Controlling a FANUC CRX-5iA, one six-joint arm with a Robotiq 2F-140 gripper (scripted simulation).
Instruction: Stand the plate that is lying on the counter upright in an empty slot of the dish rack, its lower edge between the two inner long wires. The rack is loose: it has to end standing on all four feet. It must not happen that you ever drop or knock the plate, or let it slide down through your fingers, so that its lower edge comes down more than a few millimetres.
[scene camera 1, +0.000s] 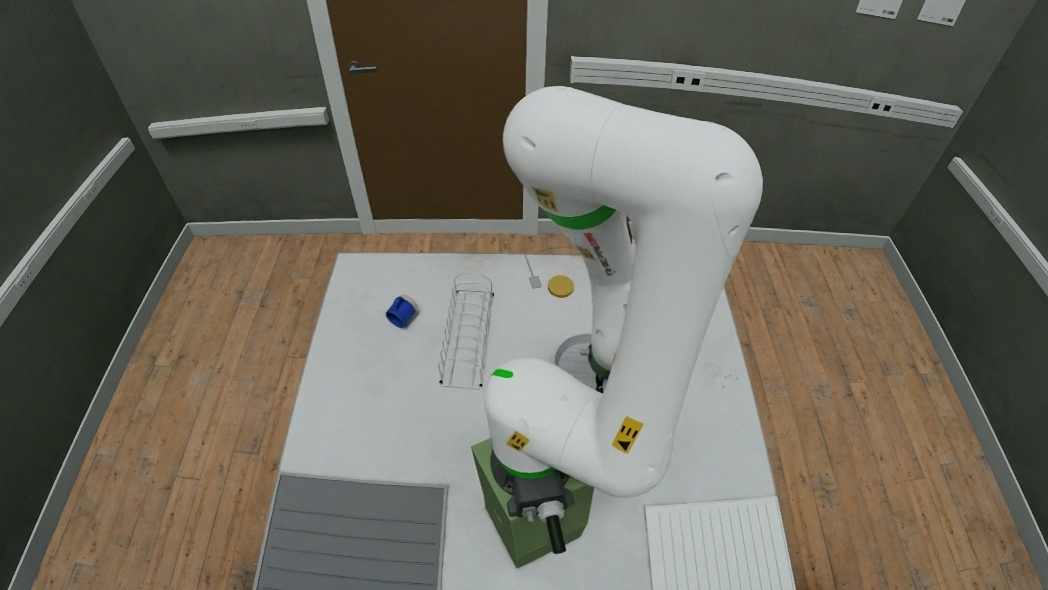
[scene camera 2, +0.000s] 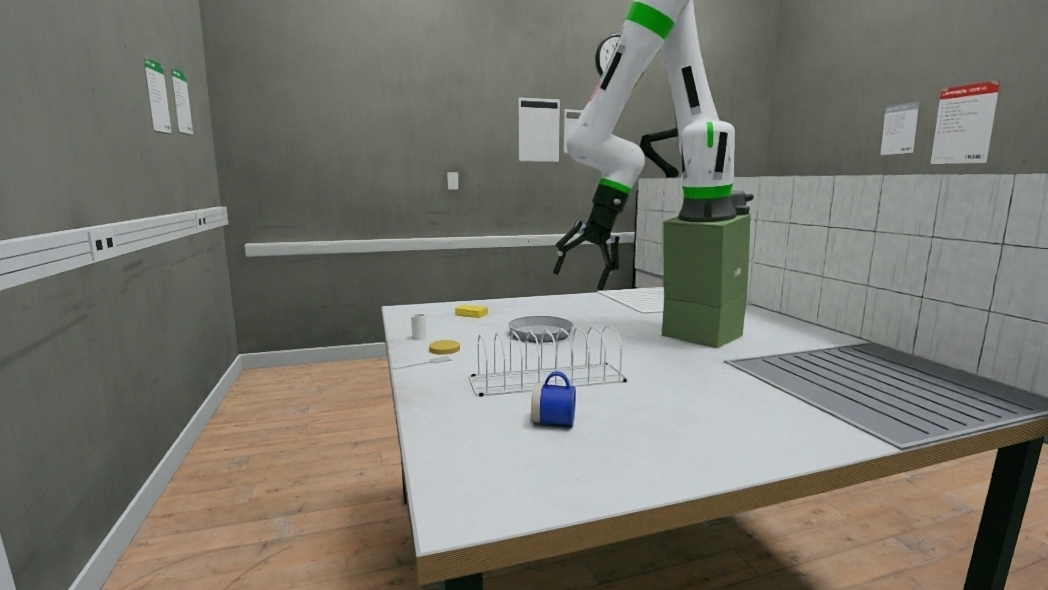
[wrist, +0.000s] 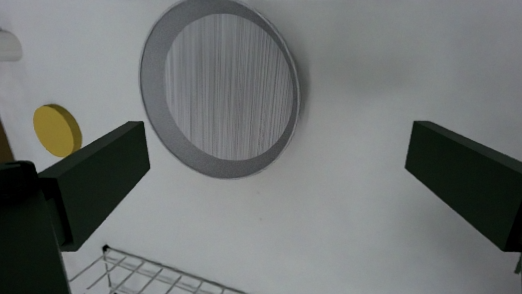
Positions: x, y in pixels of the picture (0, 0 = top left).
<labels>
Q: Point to a grey plate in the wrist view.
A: At 221, 93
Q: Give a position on a white ribbed mat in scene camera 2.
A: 648, 300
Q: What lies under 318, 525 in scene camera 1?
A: A grey ribbed mat.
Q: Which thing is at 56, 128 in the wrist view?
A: A yellow disc.
</labels>
